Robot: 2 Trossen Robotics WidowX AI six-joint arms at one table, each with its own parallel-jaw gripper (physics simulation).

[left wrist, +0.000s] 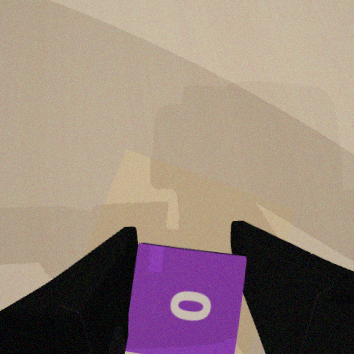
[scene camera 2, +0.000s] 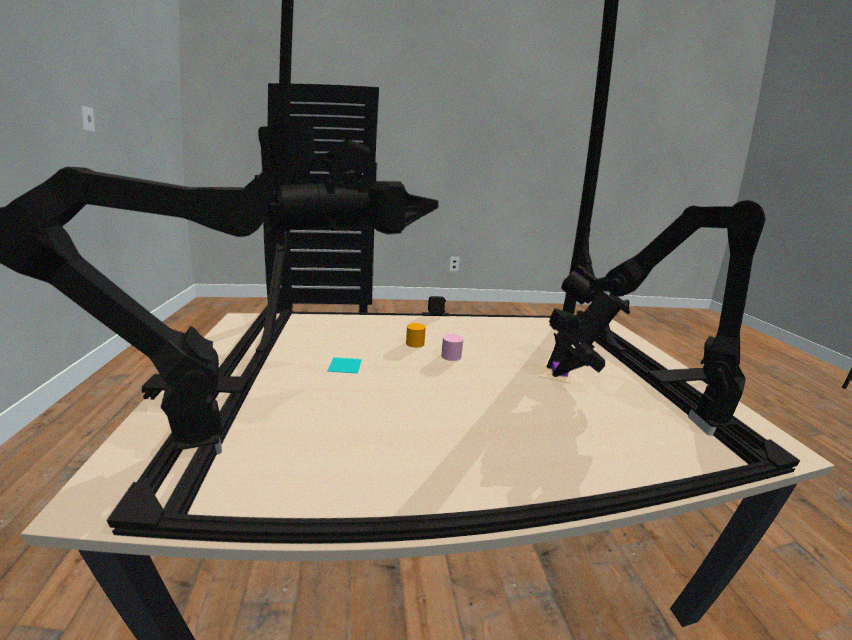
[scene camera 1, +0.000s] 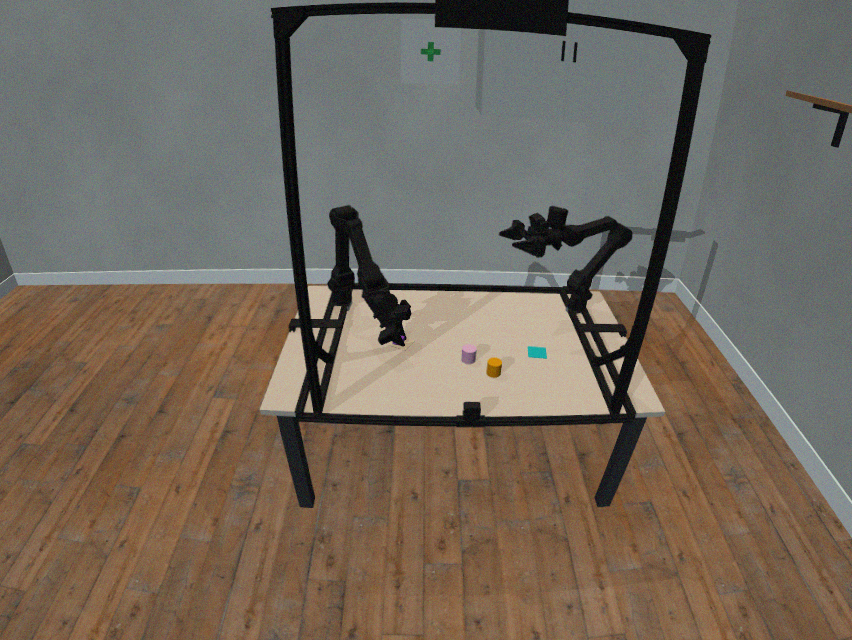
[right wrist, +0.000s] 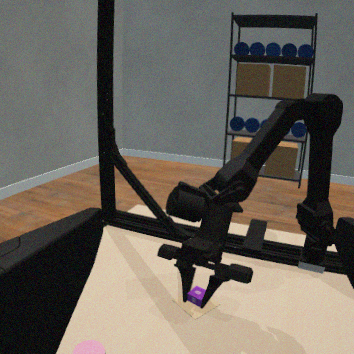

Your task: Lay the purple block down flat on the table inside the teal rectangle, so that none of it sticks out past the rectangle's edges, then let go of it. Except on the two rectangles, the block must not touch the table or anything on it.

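Places are measured from the left arm's base along level axes (x left, y back, z up), in centimetres.
Pixels of known places: left gripper, fingertip midpoint: (left wrist: 183,235) (scene camera 2: 550,372) (scene camera 1: 404,342) (right wrist: 192,304); right gripper, fingertip midpoint: (scene camera 2: 422,202) (scene camera 1: 505,239) (right wrist: 222,225); left arm's base at its link origin: (scene camera 2: 713,416) (scene camera 1: 341,301) (right wrist: 312,257); right arm's base at its link origin: (scene camera 2: 197,433) (scene camera 1: 577,308).
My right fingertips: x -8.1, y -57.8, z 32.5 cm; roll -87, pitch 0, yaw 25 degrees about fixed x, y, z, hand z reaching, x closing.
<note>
For each thing: its top centre in the pictures, then the offset to it from my right fingertips. "spot": a spot on its surface instead.
- purple block at its top centre: (left wrist: 185,305) (right wrist: 198,292) (scene camera 2: 560,365) dx -12.9, dy +33.1, dz -32.5 cm
- pale tan rectangle at a spot on its surface: (left wrist: 140,182) (right wrist: 195,313) spot: dx -11.6, dy +29.1, dz -34.3 cm
- teal rectangle at a spot on its surface: (scene camera 2: 345,365) (scene camera 1: 536,351) spot: dx -13.0, dy -13.5, dz -34.3 cm
- pink cylinder at its top centre: (right wrist: 88,351) (scene camera 2: 453,338) (scene camera 1: 469,348) dx -19.8, dy +9.5, dz -29.8 cm
- orange cylinder at its top centre: (scene camera 2: 416,326) (scene camera 1: 494,361) dx -26.0, dy +1.4, dz -29.9 cm
- small black box at a spot on its surface: (scene camera 1: 471,409) (scene camera 2: 437,298) spot: dx -48.7, dy +8.2, dz -29.6 cm
The purple block (scene camera 1: 401,337) (scene camera 2: 556,366) (left wrist: 186,298) (right wrist: 197,295), marked with a white 0, is between the fingers of my left gripper (scene camera 1: 396,340) (scene camera 2: 568,368) (left wrist: 183,235) (right wrist: 192,304). The gripper is shut on it, down at the pale tan rectangle (left wrist: 140,182) (right wrist: 208,310). I cannot tell whether the block still touches that rectangle. The teal rectangle (scene camera 1: 537,352) (scene camera 2: 345,365) lies bare across the table. My right gripper (scene camera 1: 506,233) (scene camera 2: 432,205) is open and empty, high above the table.
A pink cylinder (scene camera 1: 468,354) (scene camera 2: 452,347) (right wrist: 88,348) and an orange cylinder (scene camera 1: 493,367) (scene camera 2: 416,334) stand between the block and the teal rectangle. A small black box (scene camera 1: 471,409) (scene camera 2: 436,305) sits on the table's edge rail. A shelf rack (right wrist: 227,105) stands beyond the table.
</note>
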